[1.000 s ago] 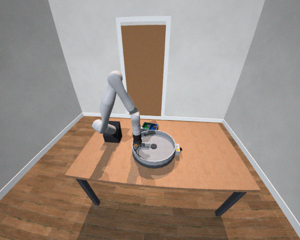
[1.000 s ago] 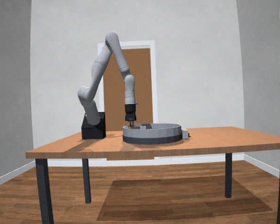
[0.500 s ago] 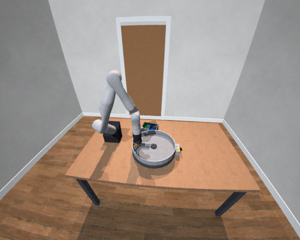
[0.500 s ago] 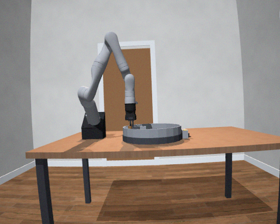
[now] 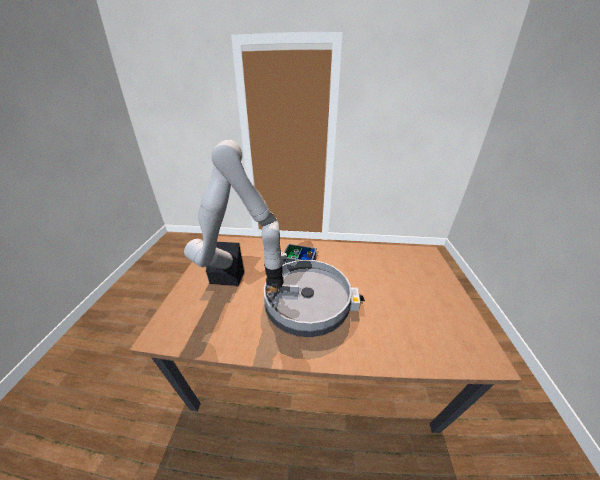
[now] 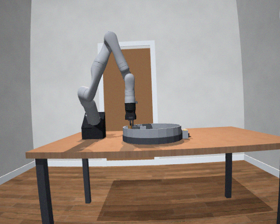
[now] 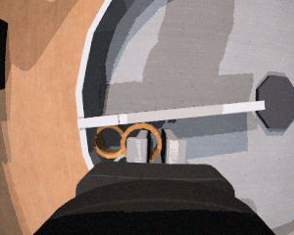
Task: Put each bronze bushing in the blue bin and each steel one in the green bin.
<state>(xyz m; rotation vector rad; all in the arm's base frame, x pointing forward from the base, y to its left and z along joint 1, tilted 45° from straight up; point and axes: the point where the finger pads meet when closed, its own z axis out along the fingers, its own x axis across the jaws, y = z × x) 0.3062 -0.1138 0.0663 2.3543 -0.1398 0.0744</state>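
Right now the blue bin is 70 mm ahead of my hand, 360 mm to the left of it and 80 mm below it. The rest, counted from my hand: grey turntable 140 mm ahead, 20 mm to the left, 50 mm below.
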